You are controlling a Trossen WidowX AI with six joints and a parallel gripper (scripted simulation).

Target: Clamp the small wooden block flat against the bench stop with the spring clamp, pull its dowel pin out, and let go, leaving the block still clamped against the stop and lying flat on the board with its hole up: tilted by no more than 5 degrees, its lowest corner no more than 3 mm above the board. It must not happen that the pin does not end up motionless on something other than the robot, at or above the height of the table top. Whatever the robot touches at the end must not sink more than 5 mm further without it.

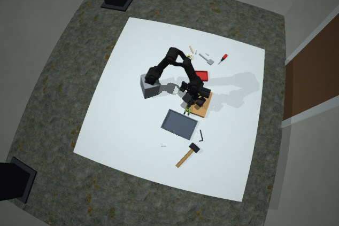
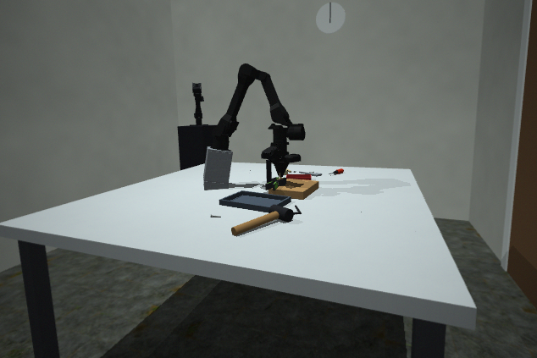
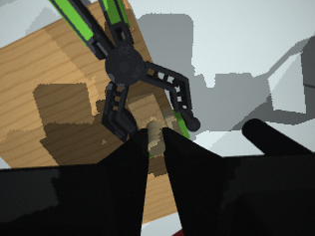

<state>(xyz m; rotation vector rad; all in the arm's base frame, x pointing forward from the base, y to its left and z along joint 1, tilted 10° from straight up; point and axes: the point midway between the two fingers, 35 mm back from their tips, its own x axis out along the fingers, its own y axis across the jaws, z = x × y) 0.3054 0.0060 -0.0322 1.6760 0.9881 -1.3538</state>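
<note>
My hand is 4 cm above the dowel pin. Also, from my hand: dark tray: 2 cm behind, 19 cm to the right, 9 cm below; then wooden board: 6 cm ahead, 1 cm to the left, 8 cm below; then small wooden block: 6 cm below.
</note>
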